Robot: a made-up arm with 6 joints. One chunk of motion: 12 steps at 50 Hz.
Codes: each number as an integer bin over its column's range. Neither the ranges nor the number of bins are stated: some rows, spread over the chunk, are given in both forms.
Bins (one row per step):
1: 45 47 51 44 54 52
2: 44 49 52 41 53 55
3: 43 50 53 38 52 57
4: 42 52 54 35 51 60
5: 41 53 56 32 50 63
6: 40 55 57 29 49 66
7: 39 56 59 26 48 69
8: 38 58 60 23 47 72
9: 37 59 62 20 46 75
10: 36 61 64 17 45 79
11: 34 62 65 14 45 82
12: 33 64 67 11 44 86
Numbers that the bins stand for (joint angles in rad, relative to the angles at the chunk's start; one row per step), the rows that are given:
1: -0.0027 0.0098 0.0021 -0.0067 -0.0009 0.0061
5: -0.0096 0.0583 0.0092 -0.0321 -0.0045 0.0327
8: -0.0147 0.0987 0.0148 -0.0512 -0.0073 0.0545
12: -0.0233 0.1472 0.0247 -0.0767 -0.0100 0.0885
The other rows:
2: -0.0044 0.0260 0.0035 -0.0130 -0.0018 0.0133
3: -0.0062 0.0340 0.0049 -0.0194 -0.0027 0.0182
4: -0.0079 0.0502 0.0064 -0.0258 -0.0036 0.0255
6: -0.0113 0.0744 0.0106 -0.0385 -0.0055 0.0400
7: -0.0130 0.0825 0.0134 -0.0448 -0.0064 0.0473
9: -0.0165 0.1068 0.0177 -0.0576 -0.0082 0.0618
10: -0.0182 0.1229 0.0205 -0.0639 -0.0091 0.0715
11: -0.0216 0.1310 0.0219 -0.0703 -0.0091 0.0788

